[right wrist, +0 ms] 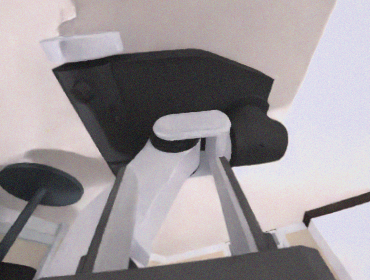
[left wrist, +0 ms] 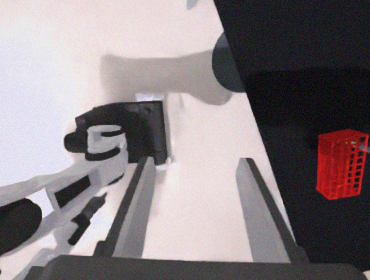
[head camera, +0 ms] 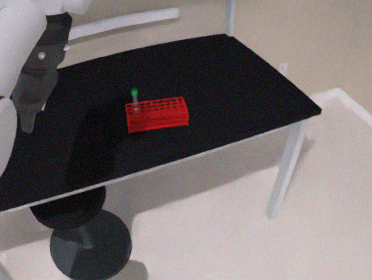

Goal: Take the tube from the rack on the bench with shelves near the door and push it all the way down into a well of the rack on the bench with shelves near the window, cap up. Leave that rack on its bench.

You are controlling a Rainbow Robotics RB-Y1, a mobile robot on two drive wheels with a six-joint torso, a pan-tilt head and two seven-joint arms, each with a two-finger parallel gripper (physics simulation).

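Places are measured from the robot's base along level axes (x right, y ahead, z up), in metres.
Pixels of known places: left gripper, fingertip midpoint: [left wrist: 195,165] [head camera: 33,119]; right gripper, fingertip midpoint: [right wrist: 174,169] [left wrist: 100,193].
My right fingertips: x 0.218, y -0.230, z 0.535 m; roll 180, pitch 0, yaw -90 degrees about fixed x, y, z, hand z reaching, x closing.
Ahead of a thing's pixels: the offset from my right fingertips to its top centre. "*": to the spot under its first point. Level surfaces: height alone.
A red tube rack {dz +0.285, dx -0.293, dy +0.970 m} [head camera: 159,121] [left wrist: 330,170] stands on the black bench top {dz +0.228 m} [head camera: 200,65] [left wrist: 270,30]. A clear tube with a green cap {* dz +0.341, dx -0.361, dy +0.980 m} [head camera: 134,92] stands upright, cap up, in a well near the rack's left end in the head camera view; part of the tube also shows at the right edge of the left wrist view. My left gripper [head camera: 27,129] [left wrist: 195,165] is open and empty, apart from the rack, to its left in the head view. My right gripper [right wrist: 174,169] is open and empty, away from the rack. The second rack does not show.
A dark stool {* dz -0.504, dx -0.684, dy +0.868 m} [head camera: 90,247] [right wrist: 42,184] stands at the bench's front edge. A bench leg {* dz -0.127, dx +0.271, dy +1.055 m} [head camera: 287,170] is at the right of the head view. My robot's dark base [left wrist: 145,130] [right wrist: 165,80] shows in both wrist views. A pale rail [head camera: 125,21] runs behind the bench.
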